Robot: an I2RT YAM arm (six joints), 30 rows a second.
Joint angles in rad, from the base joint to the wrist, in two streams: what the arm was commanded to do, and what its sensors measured. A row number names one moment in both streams.
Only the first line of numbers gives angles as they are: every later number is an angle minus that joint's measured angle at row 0.
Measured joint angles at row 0:
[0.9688 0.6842 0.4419 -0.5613 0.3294 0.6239]
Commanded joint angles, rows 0 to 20:
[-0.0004 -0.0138 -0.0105 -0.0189 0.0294 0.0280]
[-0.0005 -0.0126 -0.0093 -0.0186 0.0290 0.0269]
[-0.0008 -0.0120 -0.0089 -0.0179 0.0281 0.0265]
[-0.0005 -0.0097 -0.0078 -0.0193 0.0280 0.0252]
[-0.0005 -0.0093 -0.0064 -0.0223 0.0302 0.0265]
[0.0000 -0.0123 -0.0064 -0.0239 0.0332 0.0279]
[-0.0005 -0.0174 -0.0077 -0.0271 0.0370 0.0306]
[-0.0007 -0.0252 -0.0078 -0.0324 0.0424 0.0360]
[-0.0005 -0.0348 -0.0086 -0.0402 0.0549 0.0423]
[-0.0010 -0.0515 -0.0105 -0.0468 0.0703 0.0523]
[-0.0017 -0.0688 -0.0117 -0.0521 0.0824 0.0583]
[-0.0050 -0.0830 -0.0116 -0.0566 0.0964 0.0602]
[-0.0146 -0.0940 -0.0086 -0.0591 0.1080 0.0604]
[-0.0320 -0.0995 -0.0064 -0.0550 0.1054 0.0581]
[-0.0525 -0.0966 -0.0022 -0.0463 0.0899 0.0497]
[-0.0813 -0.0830 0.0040 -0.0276 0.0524 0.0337]
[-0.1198 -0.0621 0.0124 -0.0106 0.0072 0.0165]
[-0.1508 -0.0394 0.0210 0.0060 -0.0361 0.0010]
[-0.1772 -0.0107 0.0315 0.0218 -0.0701 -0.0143]
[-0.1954 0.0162 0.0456 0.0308 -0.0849 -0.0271]
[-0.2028 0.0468 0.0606 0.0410 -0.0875 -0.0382]
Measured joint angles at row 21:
[-0.1778 -0.0035 0.0107 -0.0027 -0.0244 -0.0042]
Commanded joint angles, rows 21 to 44:
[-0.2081 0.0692 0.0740 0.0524 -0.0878 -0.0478]
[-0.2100 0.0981 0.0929 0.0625 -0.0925 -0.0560]
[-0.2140 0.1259 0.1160 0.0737 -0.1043 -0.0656]
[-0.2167 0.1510 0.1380 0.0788 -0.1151 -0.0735]
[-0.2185 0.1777 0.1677 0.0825 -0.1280 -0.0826]
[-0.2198 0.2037 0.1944 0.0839 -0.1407 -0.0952]
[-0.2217 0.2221 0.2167 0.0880 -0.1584 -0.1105]
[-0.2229 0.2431 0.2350 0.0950 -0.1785 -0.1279]
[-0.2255 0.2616 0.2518 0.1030 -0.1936 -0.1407]
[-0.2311 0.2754 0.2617 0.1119 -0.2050 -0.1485]
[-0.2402 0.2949 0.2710 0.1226 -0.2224 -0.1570]
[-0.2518 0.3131 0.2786 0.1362 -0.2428 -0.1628]
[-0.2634 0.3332 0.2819 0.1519 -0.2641 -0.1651]
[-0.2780 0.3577 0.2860 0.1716 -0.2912 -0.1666]
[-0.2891 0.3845 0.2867 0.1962 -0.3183 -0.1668]
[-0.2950 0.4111 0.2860 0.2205 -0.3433 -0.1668]
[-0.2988 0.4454 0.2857 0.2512 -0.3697 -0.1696]
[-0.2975 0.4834 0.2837 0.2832 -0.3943 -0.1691]
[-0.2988 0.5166 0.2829 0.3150 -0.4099 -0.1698]
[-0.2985 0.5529 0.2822 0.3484 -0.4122 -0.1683]
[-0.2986 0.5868 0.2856 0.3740 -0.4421 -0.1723]
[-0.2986 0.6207 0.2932 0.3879 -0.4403 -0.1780]
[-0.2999 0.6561 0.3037 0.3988 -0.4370 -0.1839]
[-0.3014 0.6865 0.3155 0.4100 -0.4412 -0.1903]
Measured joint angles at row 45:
[-0.2976 0.6309 0.2743 0.3185 -0.3895 -0.1389]
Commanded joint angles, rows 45 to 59:
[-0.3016 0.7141 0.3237 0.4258 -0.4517 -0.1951]
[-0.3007 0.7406 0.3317 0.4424 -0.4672 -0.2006]
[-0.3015 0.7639 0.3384 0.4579 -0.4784 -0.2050]
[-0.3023 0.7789 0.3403 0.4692 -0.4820 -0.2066]
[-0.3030 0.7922 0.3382 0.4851 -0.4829 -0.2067]
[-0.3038 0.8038 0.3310 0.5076 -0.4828 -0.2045]
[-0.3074 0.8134 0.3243 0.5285 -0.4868 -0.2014]
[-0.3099 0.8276 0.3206 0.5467 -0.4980 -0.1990]
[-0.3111 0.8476 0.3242 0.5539 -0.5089 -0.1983]
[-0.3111 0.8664 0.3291 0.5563 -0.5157 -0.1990]
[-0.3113 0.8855 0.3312 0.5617 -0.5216 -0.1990]
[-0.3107 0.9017 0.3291 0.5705 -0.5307 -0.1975]
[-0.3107 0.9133 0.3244 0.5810 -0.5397 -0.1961]
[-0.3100 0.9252 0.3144 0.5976 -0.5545 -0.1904]
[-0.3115 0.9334 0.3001 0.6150 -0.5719 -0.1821]
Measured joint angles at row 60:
[-0.3083 0.8888 0.3144 0.5531 -0.5196 -0.1614]
